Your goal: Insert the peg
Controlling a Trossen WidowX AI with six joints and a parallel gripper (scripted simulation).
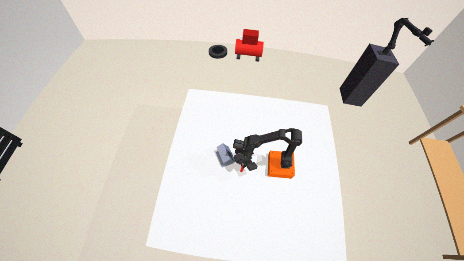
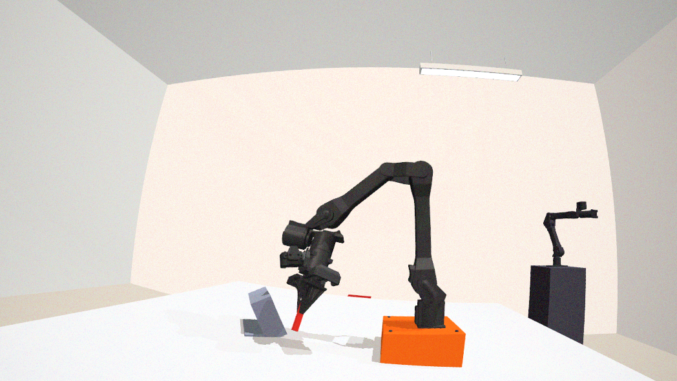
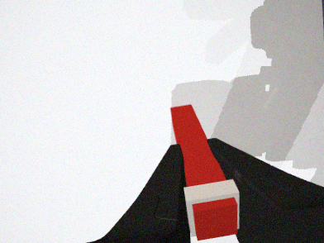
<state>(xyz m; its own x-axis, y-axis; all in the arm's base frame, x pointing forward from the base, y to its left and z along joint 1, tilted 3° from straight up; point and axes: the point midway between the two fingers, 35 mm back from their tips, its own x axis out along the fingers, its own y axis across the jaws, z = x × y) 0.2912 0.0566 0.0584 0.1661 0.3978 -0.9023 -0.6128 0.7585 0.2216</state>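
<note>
My gripper tip is 12 cm short of the panel, 10 cm to the left of it and 4 cm above it. The rest, counted from my gripper tip: peg: 1 cm to the right, 1 cm above.
</note>
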